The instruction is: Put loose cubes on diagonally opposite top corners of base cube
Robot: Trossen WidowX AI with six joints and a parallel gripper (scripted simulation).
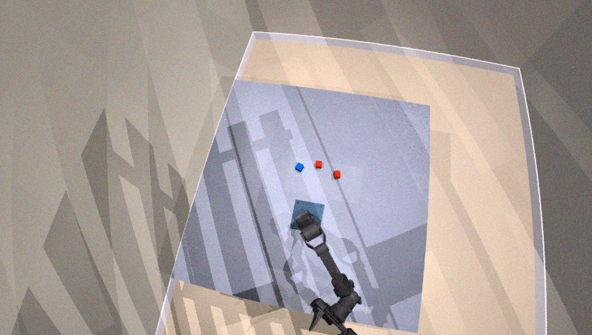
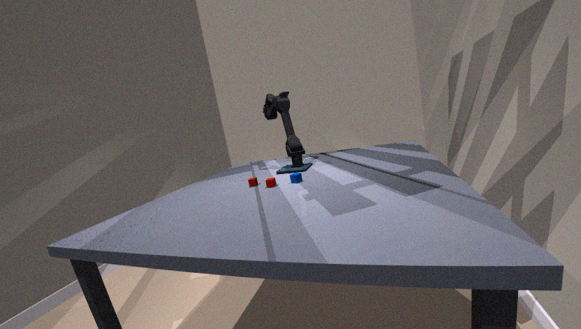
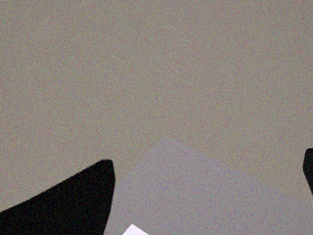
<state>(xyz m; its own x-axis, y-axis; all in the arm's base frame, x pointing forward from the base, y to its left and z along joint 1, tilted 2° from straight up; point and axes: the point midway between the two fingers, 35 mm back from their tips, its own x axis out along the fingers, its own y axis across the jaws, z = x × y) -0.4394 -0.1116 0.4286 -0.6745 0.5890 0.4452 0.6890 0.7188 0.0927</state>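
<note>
The blue cube lies 76 cm ahead of my gripper tip, 11 cm to the left of it and 44 cm below it.
</note>
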